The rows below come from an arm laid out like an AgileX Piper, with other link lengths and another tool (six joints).
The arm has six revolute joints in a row. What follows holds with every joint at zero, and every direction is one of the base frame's. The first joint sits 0.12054 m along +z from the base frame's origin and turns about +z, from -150 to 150 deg. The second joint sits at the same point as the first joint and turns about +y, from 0 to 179.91 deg. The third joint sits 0.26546 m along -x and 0.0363 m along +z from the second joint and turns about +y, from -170 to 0 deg. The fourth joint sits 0.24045 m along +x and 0.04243 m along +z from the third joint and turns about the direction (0.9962, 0, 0.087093), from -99.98 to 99.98 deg. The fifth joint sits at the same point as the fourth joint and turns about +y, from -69.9 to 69.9 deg. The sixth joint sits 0.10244 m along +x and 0.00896 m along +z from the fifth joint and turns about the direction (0.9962, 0, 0.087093), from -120 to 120 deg. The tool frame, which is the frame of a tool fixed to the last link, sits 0.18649 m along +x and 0.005 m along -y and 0.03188 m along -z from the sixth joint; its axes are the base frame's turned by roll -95.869, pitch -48.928 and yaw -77.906 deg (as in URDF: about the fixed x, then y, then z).
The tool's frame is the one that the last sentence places.
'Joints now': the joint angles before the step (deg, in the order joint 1, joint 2, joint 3, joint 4, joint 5, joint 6). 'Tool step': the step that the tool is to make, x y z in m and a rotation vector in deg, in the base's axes. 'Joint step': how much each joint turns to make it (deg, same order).
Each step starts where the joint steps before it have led.
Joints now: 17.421 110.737 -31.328 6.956 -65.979 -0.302
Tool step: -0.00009 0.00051 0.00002 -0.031 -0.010 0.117
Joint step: 0.002 0.000 0.001 -0.120 -0.001 0.000
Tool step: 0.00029 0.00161 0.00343 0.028 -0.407 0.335
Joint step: -0.001 -0.396 0.000 -0.349 0.000 0.000
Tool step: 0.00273 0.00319 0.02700 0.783 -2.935 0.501
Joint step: -0.002 -3.314 0.039 -0.519 0.242 0.001
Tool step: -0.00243 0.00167 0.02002 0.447 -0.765 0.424
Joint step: 0.002 -4.433 0.235 -0.321 3.351 -0.002
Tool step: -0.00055 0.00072 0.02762 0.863 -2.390 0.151
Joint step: -0.003 -4.175 -0.011 -0.093 1.656 0.002
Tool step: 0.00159 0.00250 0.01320 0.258 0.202 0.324
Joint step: 0.001 -2.850 -1.472 -0.128 4.457 0.000
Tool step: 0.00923 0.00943 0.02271 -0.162 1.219 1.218
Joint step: 0.001 -3.562 -5.455 -0.856 10.267 -0.001
